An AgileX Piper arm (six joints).
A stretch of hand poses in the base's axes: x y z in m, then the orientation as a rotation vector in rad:
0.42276, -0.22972, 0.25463, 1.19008, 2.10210, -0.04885
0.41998, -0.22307, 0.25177, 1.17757, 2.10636, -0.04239
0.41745, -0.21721, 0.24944, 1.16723, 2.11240, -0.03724
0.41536, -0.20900, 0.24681, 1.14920, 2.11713, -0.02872
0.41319, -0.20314, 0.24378, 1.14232, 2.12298, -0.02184
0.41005, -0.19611, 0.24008, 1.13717, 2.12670, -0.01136
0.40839, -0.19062, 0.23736, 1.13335, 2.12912, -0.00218
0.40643, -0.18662, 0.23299, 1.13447, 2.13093, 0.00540
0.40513, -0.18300, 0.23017, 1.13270, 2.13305, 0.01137
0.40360, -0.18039, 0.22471, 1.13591, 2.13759, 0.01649
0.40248, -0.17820, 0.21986, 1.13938, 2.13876, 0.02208
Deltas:
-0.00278, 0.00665, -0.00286, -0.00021, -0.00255, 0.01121
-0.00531, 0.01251, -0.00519, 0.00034, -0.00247, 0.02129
-0.00740, 0.02072, -0.00782, -0.00083, -0.00687, 0.03678
-0.00957, 0.02658, -0.01085, 0.00234, -0.00648, 0.04506
-0.01271, 0.03361, -0.01455, 0.00786, -0.00863, 0.05249
-0.01437, 0.03910, -0.01727, 0.01274, -0.01099, 0.05828
-0.01633, 0.04310, -0.02164, 0.01860, -0.01186, 0.06025
-0.01763, 0.04672, -0.02446, 0.02228, -0.01271, 0.06373
-0.01916, 0.04933, -0.02992, 0.02841, -0.00982, 0.06457
-0.02028, 0.05152, -0.03477, 0.03384, -0.00982, 0.06426

